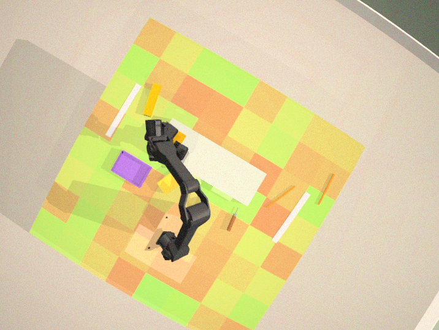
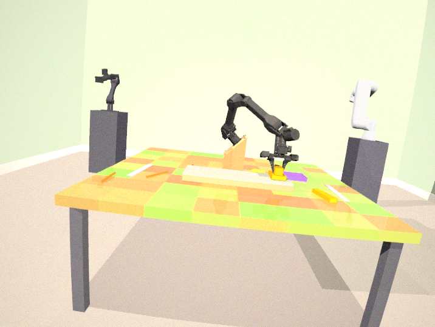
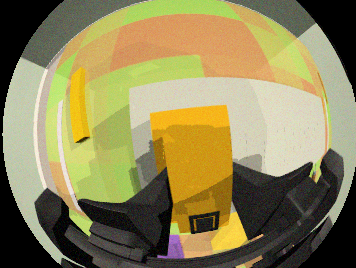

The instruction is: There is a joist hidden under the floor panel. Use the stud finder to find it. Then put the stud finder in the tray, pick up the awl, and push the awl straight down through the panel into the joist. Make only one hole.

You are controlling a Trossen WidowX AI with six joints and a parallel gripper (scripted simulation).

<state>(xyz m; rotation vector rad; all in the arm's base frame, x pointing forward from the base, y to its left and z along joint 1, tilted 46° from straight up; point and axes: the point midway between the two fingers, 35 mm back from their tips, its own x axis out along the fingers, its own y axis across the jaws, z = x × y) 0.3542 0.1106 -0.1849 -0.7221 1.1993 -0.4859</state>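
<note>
Right now the purple tray is 230 mm behind my gripper tip, 110 mm to the left of it and 50 mm below it. From my gripper tip the other things lie so: awl 440 mm to the right, 160 mm behind, 60 mm below; yellow bar 210 mm to the left, 110 mm ahead, 60 mm below; stud finder 20 mm behind, 20 mm above.
</note>
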